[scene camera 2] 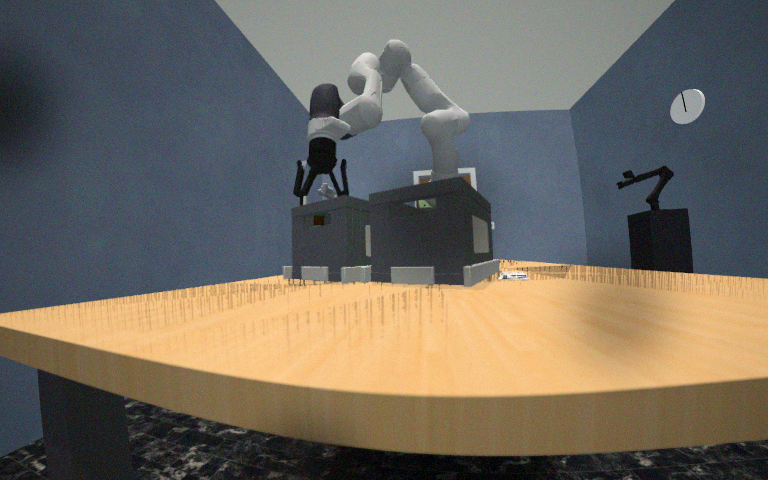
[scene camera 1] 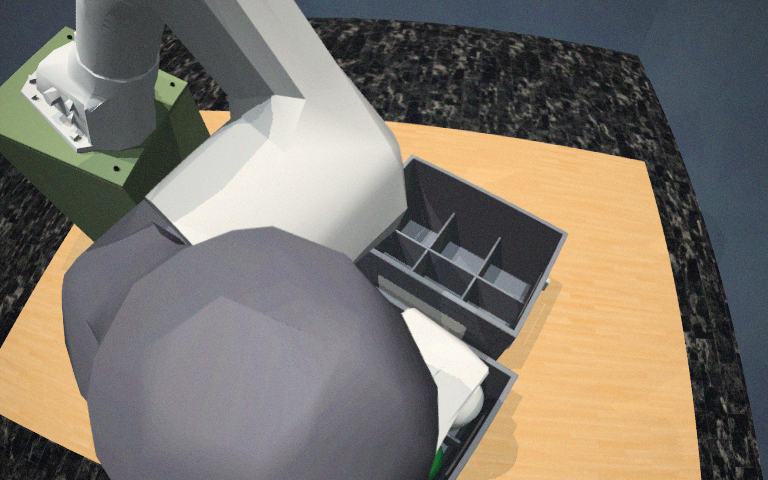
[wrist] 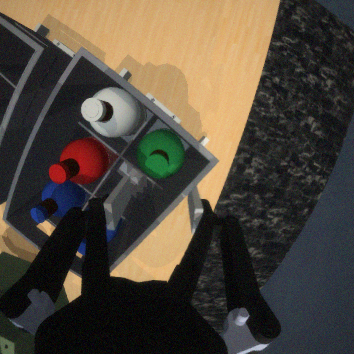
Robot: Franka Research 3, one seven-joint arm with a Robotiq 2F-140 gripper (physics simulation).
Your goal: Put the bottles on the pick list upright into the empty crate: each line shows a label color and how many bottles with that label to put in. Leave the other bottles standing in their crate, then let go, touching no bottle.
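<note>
My gripper (scene camera 2: 322, 194) (wrist: 158, 187) is partly open with nothing between its fingers, at about rim height of the bottle crate (scene camera 2: 308, 249) (wrist: 209, 167). In the wrist view one finger is over the crate, the other past its outer wall. In that crate stand a white bottle (wrist: 122, 114) (scene camera 1: 471, 408), a green bottle (wrist: 167, 145) (scene camera 1: 436, 464), a red bottle (wrist: 90, 160) and a blue bottle (wrist: 65, 195). A second blue bottle (wrist: 112, 232) is mostly hidden behind a finger. The empty crate (scene camera 1: 481, 195) (scene camera 2: 424, 246) has bare compartments where visible. The pick list's text cannot be read.
The two crates stand side by side on the wooden table (scene camera 1: 611, 316) (scene camera 2: 481, 339). The arm hides much of the bottle crate in scene camera 1. Thin dividers separate the compartments. A small white item (scene camera 2: 513, 276) lies beside the empty crate. The green robot base (scene camera 1: 96, 169) stands behind.
</note>
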